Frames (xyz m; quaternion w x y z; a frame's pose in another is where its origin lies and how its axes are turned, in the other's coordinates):
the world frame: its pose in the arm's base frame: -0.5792 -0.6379 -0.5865 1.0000 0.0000 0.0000 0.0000
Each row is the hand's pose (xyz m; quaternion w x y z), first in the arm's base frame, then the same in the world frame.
Working: the arm's base frame: its pose in the world frame: 0.5792 0.6379 0.5865 1.0000 0.0000 0.0000 0.0000

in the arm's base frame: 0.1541 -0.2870 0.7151 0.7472 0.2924 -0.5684 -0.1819
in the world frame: 0.7333 0.3509 1.3016 0.7472 0.2924 -0.5684 -0.1819
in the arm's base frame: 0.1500 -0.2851 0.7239 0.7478 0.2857 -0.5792 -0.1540
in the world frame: 0.7292 0.3528 1.3104 0.7478 0.2857 -0.5792 -0.1540
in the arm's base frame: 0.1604 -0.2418 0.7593 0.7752 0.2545 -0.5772 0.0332
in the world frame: 0.7396 0.3961 1.3458 0.7752 0.2545 -0.5772 0.0332
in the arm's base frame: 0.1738 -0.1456 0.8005 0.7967 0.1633 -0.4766 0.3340
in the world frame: 0.7530 0.4923 1.3870 0.7967 0.1633 -0.4766 0.3340
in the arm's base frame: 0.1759 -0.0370 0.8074 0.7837 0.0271 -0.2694 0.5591
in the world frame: 0.7551 0.6009 1.3939 0.7837 0.0271 -0.2694 0.5591
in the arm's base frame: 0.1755 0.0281 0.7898 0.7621 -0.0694 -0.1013 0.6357
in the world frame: 0.7547 0.6660 1.3763 0.7621 -0.0694 -0.1013 0.6357
